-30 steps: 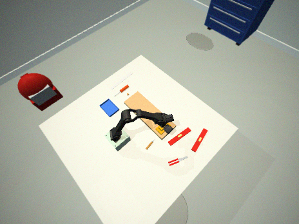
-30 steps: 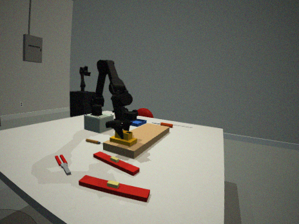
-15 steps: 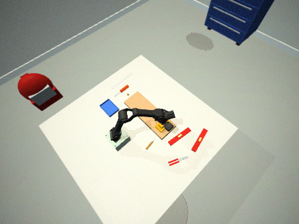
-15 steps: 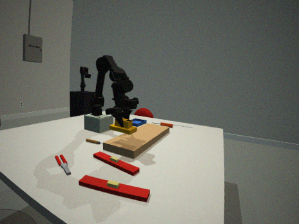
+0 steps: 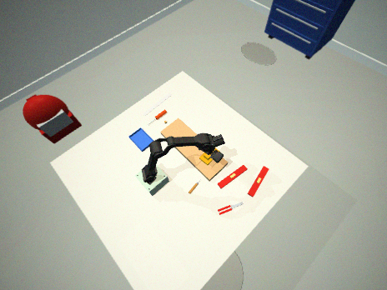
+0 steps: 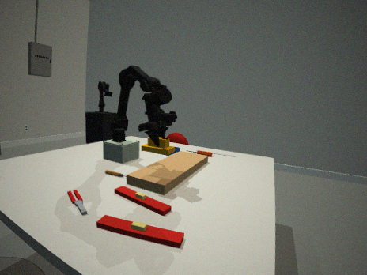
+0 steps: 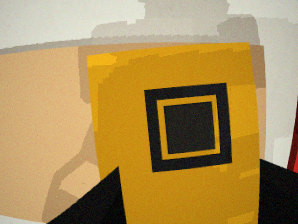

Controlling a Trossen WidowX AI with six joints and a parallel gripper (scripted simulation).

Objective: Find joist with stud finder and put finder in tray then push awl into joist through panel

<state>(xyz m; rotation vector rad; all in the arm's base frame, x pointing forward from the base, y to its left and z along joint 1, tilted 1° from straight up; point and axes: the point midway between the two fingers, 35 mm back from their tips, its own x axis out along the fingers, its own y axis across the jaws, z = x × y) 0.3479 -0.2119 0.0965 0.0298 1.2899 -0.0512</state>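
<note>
The square indicator is 2 cm ahead of my gripper tip and 3 cm above it. Also, from my gripper tip: awl (19 cm behind, 2 cm to the right, 15 cm below); blue tray (17 cm behind, 52 cm to the left, 15 cm below); yellow stud finder (2 cm above).
</note>
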